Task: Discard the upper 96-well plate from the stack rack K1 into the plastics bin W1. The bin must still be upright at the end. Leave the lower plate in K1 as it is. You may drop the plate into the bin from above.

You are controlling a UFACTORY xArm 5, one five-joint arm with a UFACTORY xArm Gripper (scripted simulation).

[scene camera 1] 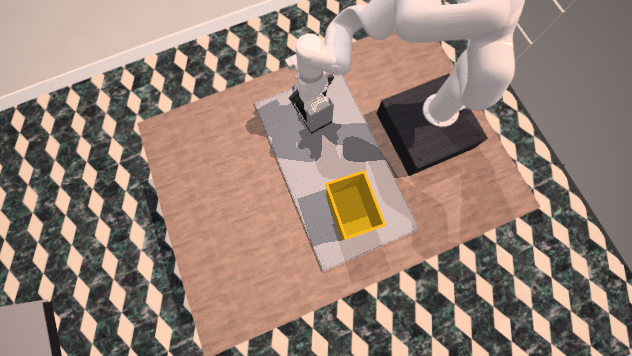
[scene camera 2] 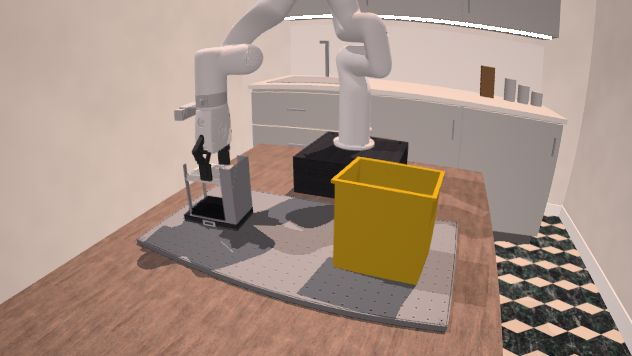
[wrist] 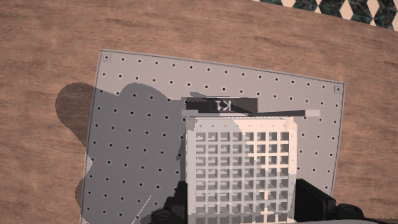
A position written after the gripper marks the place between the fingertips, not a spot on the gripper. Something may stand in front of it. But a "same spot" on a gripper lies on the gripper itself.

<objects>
gripper: scene camera 1; scene camera 2; wrist 240, 198
yellow plastics bin: scene camera 1; scene camera 2; not seen in the wrist view (out of frame)
same spot on gripper: (scene camera 2: 205, 170) = (scene camera 1: 300, 104)
same spot on yellow plastics bin: (scene camera 2: 379, 230) = (scene camera 1: 335, 214)
</objects>
